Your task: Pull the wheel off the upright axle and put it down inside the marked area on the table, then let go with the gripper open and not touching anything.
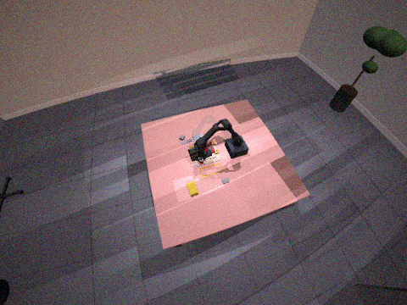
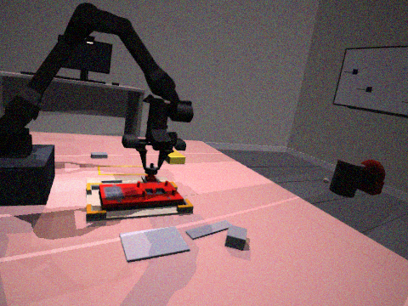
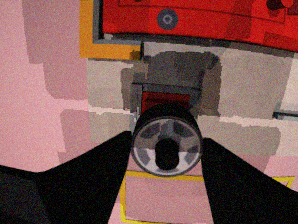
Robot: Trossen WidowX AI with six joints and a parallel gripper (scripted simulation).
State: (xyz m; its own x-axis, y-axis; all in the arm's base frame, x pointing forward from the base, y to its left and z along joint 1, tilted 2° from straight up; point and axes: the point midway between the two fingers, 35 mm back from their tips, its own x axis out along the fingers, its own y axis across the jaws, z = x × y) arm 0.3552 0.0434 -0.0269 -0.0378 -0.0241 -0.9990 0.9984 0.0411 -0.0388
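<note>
Right now my gripper tip is right at the black wheel. Round my gripper tip: yellow block (230 mm to the left, 140 mm ahead, 30 mm below); then grey block (330 mm to the right, 110 mm ahead, 30 mm below); then pale sheet (300 mm to the right, 60 mm behind, 40 mm below).
</note>
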